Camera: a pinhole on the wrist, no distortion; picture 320 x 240 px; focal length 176.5 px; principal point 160.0 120.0 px. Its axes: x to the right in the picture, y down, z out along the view. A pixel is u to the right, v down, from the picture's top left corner.
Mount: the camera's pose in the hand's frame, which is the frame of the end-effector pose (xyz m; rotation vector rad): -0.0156 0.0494 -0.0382 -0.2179 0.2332 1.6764
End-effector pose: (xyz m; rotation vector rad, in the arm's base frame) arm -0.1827 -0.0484 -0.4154 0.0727 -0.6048 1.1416
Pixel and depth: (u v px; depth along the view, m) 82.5 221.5 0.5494
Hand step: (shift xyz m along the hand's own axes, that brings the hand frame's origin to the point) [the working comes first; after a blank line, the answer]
In the camera's frame: -0.2412 0.3159 0.5494

-0.3051 -0.0634 0.5646
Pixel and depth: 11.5 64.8 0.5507
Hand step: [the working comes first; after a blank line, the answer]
In the camera's frame: -0.4633 -0.1722 0.5507

0.2057 -0.2191 0.6149
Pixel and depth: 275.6 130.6 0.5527
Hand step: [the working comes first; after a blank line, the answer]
In the camera's frame: 0.3620 0.0332 0.5527

-0.0947 0.5449 0.3928
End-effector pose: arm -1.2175 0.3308 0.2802 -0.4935 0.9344 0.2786
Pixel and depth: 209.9 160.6 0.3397
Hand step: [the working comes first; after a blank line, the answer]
In the camera's frame: 0.0960 0.0781 0.3397

-0.1068 0.2268 0.2634
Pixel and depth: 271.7 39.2 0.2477
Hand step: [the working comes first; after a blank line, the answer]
In the camera's frame: 0.1568 -0.1134 0.2477

0.0770 0.2809 0.1532
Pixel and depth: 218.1 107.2 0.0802
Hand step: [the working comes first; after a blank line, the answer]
In the camera's frame: 0.0264 -0.0058 0.0802

-0.0135 0.0976 0.0313
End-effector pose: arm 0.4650 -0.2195 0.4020 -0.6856 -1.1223 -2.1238
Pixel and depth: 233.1 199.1 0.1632
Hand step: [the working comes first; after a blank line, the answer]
In the camera's frame: 0.0676 0.0731 0.1632

-0.0973 0.1510 0.1016
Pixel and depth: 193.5 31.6 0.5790
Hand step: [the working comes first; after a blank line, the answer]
In the camera's frame: 0.1099 -0.2900 0.5790

0.2555 0.3488 0.4798
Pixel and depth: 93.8 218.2 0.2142
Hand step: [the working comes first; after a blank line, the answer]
In the camera's frame: -0.0803 0.1192 0.2142

-0.1261 0.0189 0.1929
